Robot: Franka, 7 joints.
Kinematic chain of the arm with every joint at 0, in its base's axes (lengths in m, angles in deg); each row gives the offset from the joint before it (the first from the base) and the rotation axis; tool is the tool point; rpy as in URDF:
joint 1: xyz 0 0 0.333 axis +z
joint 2: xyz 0 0 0 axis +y
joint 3: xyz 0 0 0.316 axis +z
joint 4: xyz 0.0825 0 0 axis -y
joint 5: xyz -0.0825 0 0.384 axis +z
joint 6: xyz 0 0 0 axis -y
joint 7: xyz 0.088 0 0 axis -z
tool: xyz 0 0 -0.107 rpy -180 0 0
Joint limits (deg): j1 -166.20..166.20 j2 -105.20..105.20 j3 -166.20..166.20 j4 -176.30..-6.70 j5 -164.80..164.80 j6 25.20..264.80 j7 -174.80..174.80
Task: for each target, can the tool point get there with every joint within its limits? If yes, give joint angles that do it. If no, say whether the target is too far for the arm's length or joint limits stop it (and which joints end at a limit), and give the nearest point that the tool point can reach.
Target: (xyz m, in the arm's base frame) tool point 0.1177 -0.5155 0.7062
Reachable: yes | joints -3.46 72.80 -116.12 -105.09 100.90 165.44 -83.85
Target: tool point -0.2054 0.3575 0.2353
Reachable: yes | joints 32.45 -32.59 99.10 -149.40 -77.74 128.40 33.35
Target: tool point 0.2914 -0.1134 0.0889
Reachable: yes | joints -24.83 20.06 -1.92 -157.93 -52.20 157.60 -121.26
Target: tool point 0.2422 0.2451 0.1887
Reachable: yes | joints -45.93 -4.54 92.85 -159.19 -99.43 141.36 45.19
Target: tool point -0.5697 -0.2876 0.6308
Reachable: yes | joints -19.95 -32.07 -103.19 -69.97 123.79 201.70 67.64
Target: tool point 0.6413 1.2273 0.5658
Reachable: no: too far | nearest point 0.3918 0.7498 0.4752 | short by 0.546 m
